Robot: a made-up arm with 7 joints.
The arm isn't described. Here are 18 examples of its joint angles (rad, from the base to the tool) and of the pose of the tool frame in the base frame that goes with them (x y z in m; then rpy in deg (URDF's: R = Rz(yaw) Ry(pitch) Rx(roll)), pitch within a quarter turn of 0, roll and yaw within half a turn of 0).
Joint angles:
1: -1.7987 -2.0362 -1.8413 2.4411 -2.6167 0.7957 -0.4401
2: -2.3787 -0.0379 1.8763 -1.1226 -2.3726 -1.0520 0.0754
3: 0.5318 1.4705 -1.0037 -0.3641 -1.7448 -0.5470 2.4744
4: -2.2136 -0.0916 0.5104 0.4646 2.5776 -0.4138 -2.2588
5: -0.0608 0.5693 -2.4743 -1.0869 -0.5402 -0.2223 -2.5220
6: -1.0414 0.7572 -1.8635 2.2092 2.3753 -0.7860 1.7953
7: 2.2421 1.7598 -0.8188 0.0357 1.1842 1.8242 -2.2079
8: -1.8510 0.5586 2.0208 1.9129 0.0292 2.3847 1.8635
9: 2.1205 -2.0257 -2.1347 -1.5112 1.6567 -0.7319 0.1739
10: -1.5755 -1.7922 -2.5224 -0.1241 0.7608 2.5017 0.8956
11: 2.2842 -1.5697 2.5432 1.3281 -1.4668 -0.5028 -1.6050
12: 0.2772 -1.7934 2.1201 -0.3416 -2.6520 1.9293 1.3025
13: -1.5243 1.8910 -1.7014 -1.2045 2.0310 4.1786 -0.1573
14: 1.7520 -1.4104 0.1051 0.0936 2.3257 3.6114 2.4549
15: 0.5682 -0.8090 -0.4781 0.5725 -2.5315 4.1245 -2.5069
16: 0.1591 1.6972 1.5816 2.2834 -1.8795 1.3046 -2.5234
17: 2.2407 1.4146 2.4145 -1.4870 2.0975 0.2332 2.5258
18: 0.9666 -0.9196 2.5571 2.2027 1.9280 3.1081 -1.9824
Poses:
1: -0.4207 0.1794 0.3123 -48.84 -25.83 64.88
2: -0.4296 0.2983 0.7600 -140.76 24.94 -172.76
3: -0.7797 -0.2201 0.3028 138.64 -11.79 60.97
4: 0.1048 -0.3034 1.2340 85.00 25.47 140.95
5: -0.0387 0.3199 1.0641 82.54 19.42 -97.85
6: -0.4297 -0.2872 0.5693 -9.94 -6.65 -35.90
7: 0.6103 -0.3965 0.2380 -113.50 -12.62 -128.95
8: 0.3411 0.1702 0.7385 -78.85 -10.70 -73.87
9: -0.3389 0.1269 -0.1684 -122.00 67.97 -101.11
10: 0.0585 -0.6143 0.3597 124.57 -55.92 30.85
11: -0.6171 0.3012 0.7812 152.30 -13.86 -50.23
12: 0.7577 -0.0075 0.4682 -97.89 -48.16 -74.26
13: 0.0914 0.5763 0.5064 154.03 -55.61 -128.45
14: -0.2536 0.5369 0.4325 155.20 39.15 119.85
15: 0.4231 0.3200 0.8664 165.45 42.43 -15.12
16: -0.1839 0.3465 0.1513 -29.22 -69.04 -84.25
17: 0.6658 -0.0818 0.7987 -144.87 58.70 -75.43
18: 0.0606 -0.0126 0.6072 173.25 -44.13 141.52
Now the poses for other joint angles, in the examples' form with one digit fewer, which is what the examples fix.
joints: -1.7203 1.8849 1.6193 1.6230 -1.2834 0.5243 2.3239
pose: 0.565 0.375 0.168 25.4 -19.8 116.0
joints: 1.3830 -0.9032 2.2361 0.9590 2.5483 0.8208 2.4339
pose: -0.255 0.204 1.070 -22.1 -9.1 -34.7
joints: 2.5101 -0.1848 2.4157 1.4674 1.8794 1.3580 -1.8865
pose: 0.040 -0.399 0.706 -10.4 -71.1 123.6
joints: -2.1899 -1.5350 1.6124 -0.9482 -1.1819 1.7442 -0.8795
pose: -0.601 -0.057 0.570 70.9 -64.0 -76.8
